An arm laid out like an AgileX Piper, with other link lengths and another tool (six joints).
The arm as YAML. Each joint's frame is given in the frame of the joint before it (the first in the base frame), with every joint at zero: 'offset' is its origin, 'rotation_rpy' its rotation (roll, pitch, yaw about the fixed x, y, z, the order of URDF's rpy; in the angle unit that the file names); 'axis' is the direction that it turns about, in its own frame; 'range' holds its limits. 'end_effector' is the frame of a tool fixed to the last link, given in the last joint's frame.
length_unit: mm
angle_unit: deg
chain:
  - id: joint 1
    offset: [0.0, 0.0, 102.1]
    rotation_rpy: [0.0, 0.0, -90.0]
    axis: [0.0, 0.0, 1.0]
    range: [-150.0, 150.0]
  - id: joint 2
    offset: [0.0, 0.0, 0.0]
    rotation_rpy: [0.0, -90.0, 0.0]
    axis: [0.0, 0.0, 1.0]
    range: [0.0, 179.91]
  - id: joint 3
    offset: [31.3, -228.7, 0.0]
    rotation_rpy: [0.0, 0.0, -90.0]
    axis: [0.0, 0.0, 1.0]
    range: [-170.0, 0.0]
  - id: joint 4
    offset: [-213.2, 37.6, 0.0]
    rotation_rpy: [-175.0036, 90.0, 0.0]
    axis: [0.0, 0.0, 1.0]
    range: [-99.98, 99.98]
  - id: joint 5
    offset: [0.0, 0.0, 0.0]
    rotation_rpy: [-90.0, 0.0, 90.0]
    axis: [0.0, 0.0, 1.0]
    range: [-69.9, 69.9]
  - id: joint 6
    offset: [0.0, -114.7, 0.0]
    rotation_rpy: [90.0, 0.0, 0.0]
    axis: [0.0, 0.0, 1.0]
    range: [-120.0, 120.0]
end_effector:
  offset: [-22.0, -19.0, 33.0]
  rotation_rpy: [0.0, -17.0, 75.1]
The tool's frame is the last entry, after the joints.
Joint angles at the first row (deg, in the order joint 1, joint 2, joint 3, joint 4, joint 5, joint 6):
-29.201 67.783 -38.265 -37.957 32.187 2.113
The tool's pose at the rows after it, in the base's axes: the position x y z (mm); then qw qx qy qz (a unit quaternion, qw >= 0):
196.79 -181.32 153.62 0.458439 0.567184 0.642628 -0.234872
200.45 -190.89 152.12 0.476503 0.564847 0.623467 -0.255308
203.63 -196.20 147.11 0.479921 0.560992 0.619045 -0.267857
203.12 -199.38 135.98 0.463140 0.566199 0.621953 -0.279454
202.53 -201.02 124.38 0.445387 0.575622 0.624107 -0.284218
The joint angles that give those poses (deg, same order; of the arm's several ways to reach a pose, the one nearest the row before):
-29.200 71.036 -35.995 -52.195 30.025 15.679
-29.202 74.029 -35.733 -64.418 29.316 28.350
-29.203 76.691 -35.732 -71.123 29.421 35.026
-29.201 79.407 -35.735 -72.512 30.435 37.202
-29.202 81.913 -35.733 -72.592 30.914 38.776

